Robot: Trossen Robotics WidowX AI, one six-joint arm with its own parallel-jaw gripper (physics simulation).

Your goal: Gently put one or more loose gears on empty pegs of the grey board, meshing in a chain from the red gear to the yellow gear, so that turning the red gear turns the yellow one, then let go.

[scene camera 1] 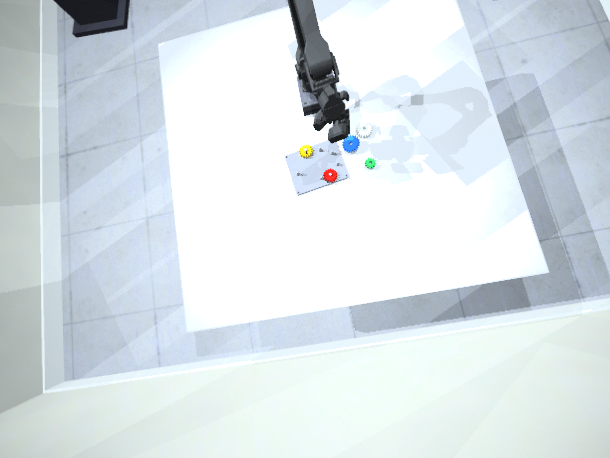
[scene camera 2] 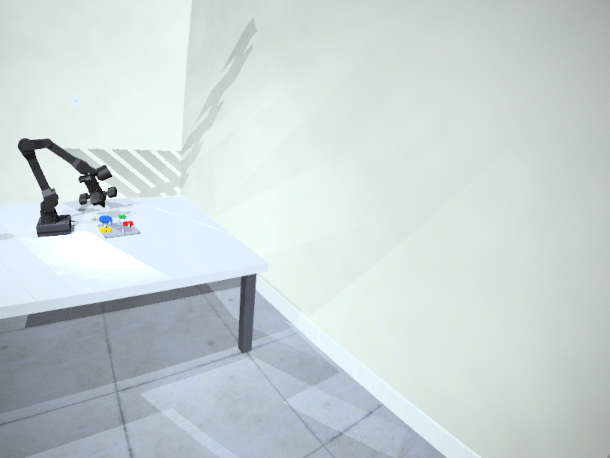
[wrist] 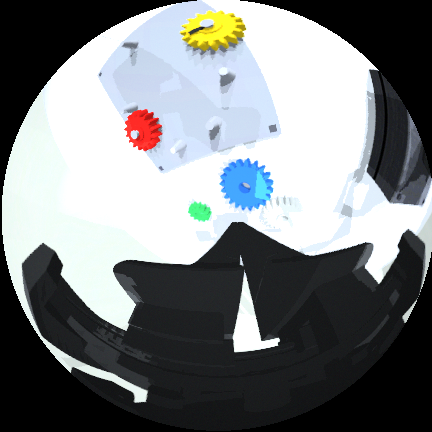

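Note:
The grey board carries the red gear and the yellow gear, each on a peg. Several other pegs stand bare, including a peg near the yellow gear. The blue gear lies flat on the table beside the board. The white gear lies close to it, and the small green gear lies a little apart. My gripper is shut and empty above the table, near the loose gears.
The arm's base stands on the white table, behind the board. The base also shows at the right edge of the wrist view. Patches of shadow fall across the table near the loose gears.

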